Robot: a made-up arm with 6 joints. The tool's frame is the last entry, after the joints. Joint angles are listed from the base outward.
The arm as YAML. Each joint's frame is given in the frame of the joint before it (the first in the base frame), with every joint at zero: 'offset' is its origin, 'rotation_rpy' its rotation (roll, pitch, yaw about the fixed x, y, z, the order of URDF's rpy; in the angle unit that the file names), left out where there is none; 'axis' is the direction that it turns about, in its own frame. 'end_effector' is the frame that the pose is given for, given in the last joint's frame.
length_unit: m
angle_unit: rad
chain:
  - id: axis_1
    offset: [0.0, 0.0, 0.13]
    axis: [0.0, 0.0, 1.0]
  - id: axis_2
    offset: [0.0, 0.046, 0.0]
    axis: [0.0, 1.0, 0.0]
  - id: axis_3
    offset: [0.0, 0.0, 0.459]
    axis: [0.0, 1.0, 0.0]
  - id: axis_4
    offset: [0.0, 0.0, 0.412]
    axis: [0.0, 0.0, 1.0]
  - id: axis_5
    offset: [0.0, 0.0, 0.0]
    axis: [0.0, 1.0, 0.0]
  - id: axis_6
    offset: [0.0, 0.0, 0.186]
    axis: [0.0, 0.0, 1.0]
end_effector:
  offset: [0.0, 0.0, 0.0]
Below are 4 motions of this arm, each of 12 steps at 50 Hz.
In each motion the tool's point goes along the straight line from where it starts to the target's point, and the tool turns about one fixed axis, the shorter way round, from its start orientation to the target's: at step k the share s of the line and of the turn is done. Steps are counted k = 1, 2, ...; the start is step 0. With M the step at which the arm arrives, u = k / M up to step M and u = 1 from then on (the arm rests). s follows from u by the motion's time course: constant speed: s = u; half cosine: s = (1 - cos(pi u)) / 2; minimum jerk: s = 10 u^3 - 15 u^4 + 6 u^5.
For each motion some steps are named. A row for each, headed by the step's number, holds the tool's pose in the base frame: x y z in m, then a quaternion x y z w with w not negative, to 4 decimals.
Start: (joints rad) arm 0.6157 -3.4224 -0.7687 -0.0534 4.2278 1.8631
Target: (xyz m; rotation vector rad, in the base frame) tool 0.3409 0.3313 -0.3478 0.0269 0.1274 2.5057
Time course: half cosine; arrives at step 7
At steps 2, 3, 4, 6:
2: 0.3640 0.3289 -0.3338 -0.0048 0.0323 0.9493 0.3127
3: 0.3583 0.3295 -0.3372 -0.0011 0.0362 0.9493 0.3123
4: 0.3520 0.3302 -0.3411 0.0030 0.0406 0.9493 0.3118
6: 0.3423 0.3312 -0.3469 0.0093 0.0473 0.9491 0.3111

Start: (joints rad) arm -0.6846 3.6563 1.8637 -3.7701 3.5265 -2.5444
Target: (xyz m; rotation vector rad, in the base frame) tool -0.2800 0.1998 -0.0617 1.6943 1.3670 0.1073
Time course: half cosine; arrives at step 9
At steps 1, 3, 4, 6, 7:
1: -0.2689 0.2249 -0.0575 0.7200 0.4616 0.0358 0.5169
3: -0.2714 0.2192 -0.0584 0.7138 0.4836 0.0376 0.5052
4: -0.2733 0.2150 -0.0591 0.7089 0.4997 0.0389 0.4962
6: -0.2771 0.2063 -0.0606 0.6980 0.5323 0.0417 0.4772
7: -0.2787 0.2028 -0.0612 0.6933 0.5450 0.0427 0.4695

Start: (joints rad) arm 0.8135 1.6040 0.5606 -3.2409 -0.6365 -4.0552
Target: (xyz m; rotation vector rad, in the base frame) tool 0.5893 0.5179 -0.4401 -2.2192 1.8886 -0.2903
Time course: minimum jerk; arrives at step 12
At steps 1, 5, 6, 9, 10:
1: 0.5672 0.6503 -0.2914 -0.7705 0.6136 -0.0445 0.1669
5: 0.5748 0.6048 -0.3424 -0.7653 0.6236 -0.0631 0.1462
6: 0.5782 0.5844 -0.3654 -0.7628 0.6280 -0.0715 0.1369
9: 0.5870 0.5317 -0.4246 -0.7555 0.6386 -0.0930 0.1127
10: 0.5885 0.5226 -0.4348 -0.7542 0.6403 -0.0967 0.1085

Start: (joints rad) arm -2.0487 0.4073 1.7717 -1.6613 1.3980 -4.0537
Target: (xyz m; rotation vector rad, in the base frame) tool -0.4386 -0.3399 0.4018 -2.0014 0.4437 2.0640
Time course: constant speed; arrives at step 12
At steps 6, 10, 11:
6: -0.4077 -0.3853 0.3566 -0.6950 0.1345 0.6992 0.0998
10: -0.4283 -0.3550 0.3867 -0.6873 0.1459 0.7029 0.1106
11: -0.4334 -0.3475 0.3943 -0.6853 0.1487 0.7038 0.1133

